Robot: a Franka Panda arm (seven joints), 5 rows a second.
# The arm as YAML. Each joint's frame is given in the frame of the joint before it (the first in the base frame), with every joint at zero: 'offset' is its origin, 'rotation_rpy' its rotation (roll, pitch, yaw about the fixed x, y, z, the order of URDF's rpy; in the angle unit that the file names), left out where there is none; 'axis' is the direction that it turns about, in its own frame. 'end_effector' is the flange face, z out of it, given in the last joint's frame.
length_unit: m
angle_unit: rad
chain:
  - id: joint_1
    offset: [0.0, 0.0, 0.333]
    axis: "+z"
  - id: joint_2
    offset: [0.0, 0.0, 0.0]
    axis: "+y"
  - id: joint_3
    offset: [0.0, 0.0, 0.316]
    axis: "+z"
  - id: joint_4
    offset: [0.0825, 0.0, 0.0]
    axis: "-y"
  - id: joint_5
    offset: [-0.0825, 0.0, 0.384]
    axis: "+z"
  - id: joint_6
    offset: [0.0, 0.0, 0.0]
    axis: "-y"
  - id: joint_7
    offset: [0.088, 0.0, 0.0]
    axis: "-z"
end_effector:
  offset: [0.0, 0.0, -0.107]
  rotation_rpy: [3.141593, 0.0, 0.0]
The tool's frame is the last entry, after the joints.
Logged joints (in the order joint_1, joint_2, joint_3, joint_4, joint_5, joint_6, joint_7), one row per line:
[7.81, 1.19, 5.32, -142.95, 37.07, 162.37, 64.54]
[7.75, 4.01, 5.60, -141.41, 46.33, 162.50, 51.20]
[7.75, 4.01, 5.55, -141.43, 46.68, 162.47, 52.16]
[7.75, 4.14, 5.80, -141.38, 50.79, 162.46, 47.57]
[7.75, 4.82, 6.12, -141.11, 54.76, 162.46, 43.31]
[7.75, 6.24, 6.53, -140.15, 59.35, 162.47, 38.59]
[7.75, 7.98, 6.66, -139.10, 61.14, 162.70, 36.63]
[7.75, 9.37, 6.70, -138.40, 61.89, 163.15, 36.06]
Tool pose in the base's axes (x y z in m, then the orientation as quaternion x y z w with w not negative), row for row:
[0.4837, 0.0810, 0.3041, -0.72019, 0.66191, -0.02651, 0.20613]
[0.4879, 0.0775, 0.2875, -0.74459, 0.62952, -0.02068, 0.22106]
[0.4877, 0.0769, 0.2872, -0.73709, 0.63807, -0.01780, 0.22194]
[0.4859, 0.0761, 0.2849, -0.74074, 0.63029, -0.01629, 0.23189]
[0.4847, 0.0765, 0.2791, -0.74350, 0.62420, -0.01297, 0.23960]
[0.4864, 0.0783, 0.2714, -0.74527, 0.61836, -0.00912, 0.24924]
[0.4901, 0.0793, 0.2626, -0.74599, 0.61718, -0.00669, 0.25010]
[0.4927, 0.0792, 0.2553, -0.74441, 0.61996, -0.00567, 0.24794]
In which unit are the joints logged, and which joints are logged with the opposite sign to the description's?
The joints are logged in degrees. Opposite sign: none.
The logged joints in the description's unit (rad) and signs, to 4 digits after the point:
[0.1363, 0.0208, 0.0929, -2.4949, 0.6470, 2.8339, 1.1264]
[0.1353, 0.0700, 0.0977, -2.4681, 0.8086, 2.8362, 0.8936]
[0.1353, 0.0700, 0.0969, -2.4684, 0.8147, 2.8356, 0.9104]
[0.1353, 0.0723, 0.1012, -2.4675, 0.8865, 2.8355, 0.8303]
[0.1353, 0.0841, 0.1068, -2.4628, 0.9557, 2.8355, 0.7559]
[0.1353, 0.1089, 0.1140, -2.4461, 1.0359, 2.8356, 0.6735]
[0.1353, 0.1393, 0.1162, -2.4278, 1.0671, 2.8397, 0.6393]
[0.1353, 0.1635, 0.1169, -2.4155, 1.0802, 2.8475, 0.6294]

